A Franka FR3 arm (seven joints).
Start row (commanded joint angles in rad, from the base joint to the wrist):
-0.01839, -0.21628, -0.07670, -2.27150, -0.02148, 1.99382, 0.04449
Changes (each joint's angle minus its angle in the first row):
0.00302, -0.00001, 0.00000, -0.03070, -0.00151, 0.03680, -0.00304
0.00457, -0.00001, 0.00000, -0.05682, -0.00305, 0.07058, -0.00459
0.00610, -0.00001, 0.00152, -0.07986, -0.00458, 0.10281, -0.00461
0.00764, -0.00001, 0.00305, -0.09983, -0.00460, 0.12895, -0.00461
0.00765, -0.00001, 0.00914, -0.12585, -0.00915, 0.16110, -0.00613
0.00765, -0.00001, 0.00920, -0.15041, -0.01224, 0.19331, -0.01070
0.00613, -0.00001, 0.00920, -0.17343, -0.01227, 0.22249, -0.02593
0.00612, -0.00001, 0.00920, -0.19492, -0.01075, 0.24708, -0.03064
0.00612, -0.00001, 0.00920, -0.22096, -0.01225, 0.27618, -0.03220
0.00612, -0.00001, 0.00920, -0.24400, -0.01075, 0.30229, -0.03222
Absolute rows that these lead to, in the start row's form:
-0.01537, -0.21629, -0.07670, -2.30220, -0.02299, 2.03062, 0.04145
-0.01382, -0.21629, -0.07670, -2.32832, -0.02453, 2.06440, 0.03990
-0.01229, -0.21629, -0.07518, -2.35136, -0.02606, 2.09663, 0.03988
-0.01075, -0.21629, -0.07365, -2.37133, -0.02608, 2.12277, 0.03988
-0.01074, -0.21629, -0.06756, -2.39735, -0.03063, 2.15492, 0.03836
-0.01074, -0.21629, -0.06750, -2.42191, -0.03372, 2.18713, 0.03379
-0.01226, -0.21629, -0.06750, -2.44493, -0.03375, 2.21631, 0.01856
-0.01227, -0.21629, -0.06750, -2.46642, -0.03223, 2.24090, 0.01385
-0.01227, -0.21629, -0.06750, -2.49246, -0.03373, 2.27000, 0.01229
-0.01227, -0.21629, -0.06750, -2.51550, -0.03223, 2.29611, 0.01227

